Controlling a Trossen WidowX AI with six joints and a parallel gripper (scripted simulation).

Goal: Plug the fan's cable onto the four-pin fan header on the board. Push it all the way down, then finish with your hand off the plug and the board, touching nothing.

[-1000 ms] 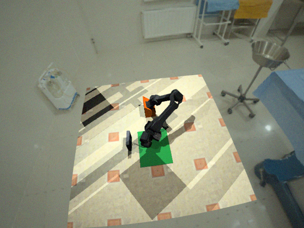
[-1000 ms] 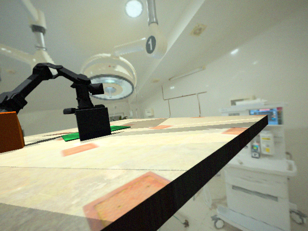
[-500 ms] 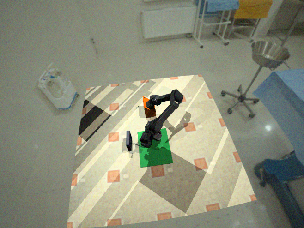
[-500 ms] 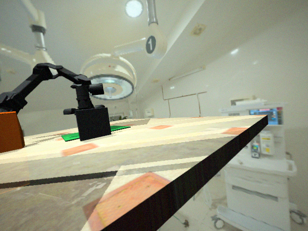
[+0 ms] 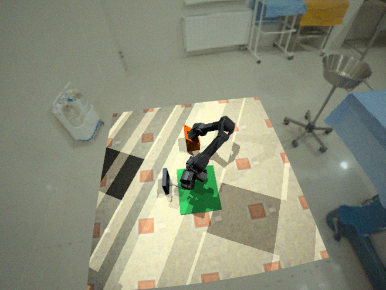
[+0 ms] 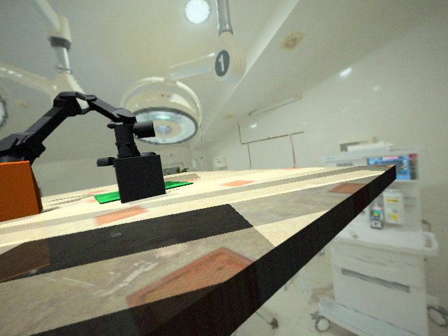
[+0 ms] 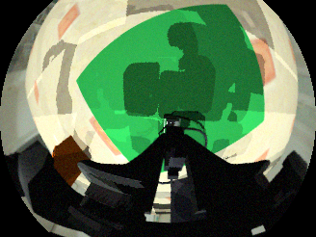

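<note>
My gripper tip is 40 mm above the white four-pin header and 10 mm to the left of it. Round my gripper tip: green board: 50 mm below, 40 mm ahead, 20 mm to the left; then black fan: 150 mm to the right, 20 mm behind, 20 mm above; then cable plug: 10 mm to the right, 10 mm above.
</note>
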